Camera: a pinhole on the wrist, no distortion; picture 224 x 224 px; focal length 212.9 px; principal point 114.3 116.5 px. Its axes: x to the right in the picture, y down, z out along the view. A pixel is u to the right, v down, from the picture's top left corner.
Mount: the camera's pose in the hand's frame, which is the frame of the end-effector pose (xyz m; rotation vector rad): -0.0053 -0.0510 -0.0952 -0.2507 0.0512 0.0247
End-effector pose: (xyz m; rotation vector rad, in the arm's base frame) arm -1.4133 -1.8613 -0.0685 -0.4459 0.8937 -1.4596
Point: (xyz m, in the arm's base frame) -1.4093 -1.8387 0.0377
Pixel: 38 28
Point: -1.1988 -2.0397 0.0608
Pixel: 169 103
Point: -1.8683 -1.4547 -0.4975
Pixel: behind the camera
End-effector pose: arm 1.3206 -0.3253 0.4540 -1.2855 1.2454 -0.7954
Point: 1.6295 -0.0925 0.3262
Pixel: 51 133
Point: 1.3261 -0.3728 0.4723
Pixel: 216 117
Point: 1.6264 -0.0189 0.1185
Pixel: 53 202
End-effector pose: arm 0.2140 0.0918 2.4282 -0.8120 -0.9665 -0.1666
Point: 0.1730 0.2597 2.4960
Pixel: 159 149
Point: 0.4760 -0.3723 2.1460
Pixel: behind the camera
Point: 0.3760 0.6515 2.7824
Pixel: outside the picture
